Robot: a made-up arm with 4 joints.
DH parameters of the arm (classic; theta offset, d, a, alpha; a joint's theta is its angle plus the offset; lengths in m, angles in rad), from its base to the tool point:
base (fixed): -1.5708 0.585 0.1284 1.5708
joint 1: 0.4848 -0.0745 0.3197 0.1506
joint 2: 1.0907 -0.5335 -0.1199 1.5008
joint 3: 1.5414 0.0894 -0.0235 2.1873
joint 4: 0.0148 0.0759 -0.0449 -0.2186
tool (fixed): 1.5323 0.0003 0 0
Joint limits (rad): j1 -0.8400..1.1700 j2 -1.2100..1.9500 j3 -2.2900..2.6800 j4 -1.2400..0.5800
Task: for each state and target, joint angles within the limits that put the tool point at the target. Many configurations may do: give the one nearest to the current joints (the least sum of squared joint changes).
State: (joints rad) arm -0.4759 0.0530 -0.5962 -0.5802
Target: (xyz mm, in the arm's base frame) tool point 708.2 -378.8 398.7
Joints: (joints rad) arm -0.8400 -0.0237 -1.3795 -0.5572
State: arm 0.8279 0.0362 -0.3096 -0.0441
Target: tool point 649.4 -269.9 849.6
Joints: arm 0.4908 -0.4522 0.3904 0.4499
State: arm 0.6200 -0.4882 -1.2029 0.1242
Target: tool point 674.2 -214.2 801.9
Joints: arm 1.0345 -0.2534 -1.5808 0.3361
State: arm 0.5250 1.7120 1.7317 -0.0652
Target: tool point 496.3 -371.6 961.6
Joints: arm 0.2791 1.9196 2.2194 -0.4573
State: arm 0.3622 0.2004 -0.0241 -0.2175
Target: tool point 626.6 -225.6 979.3
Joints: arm 0.6525 0.7469 0.3064 -0.8540
